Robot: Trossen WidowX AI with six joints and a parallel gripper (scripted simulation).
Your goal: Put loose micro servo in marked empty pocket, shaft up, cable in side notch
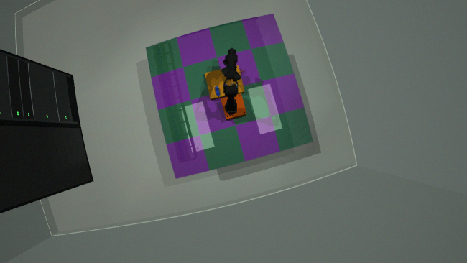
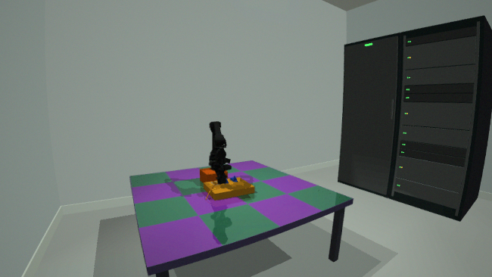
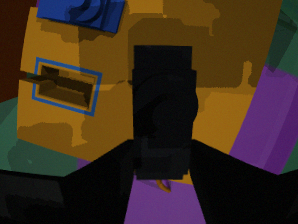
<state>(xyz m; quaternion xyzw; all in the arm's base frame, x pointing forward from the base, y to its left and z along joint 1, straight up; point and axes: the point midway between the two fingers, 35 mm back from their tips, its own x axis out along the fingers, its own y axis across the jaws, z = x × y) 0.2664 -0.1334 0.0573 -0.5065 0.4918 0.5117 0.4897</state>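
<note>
The deck lies 10 cm below my gripper tip, 7 cm to the left of it and 3 cm ahead of it.
</note>
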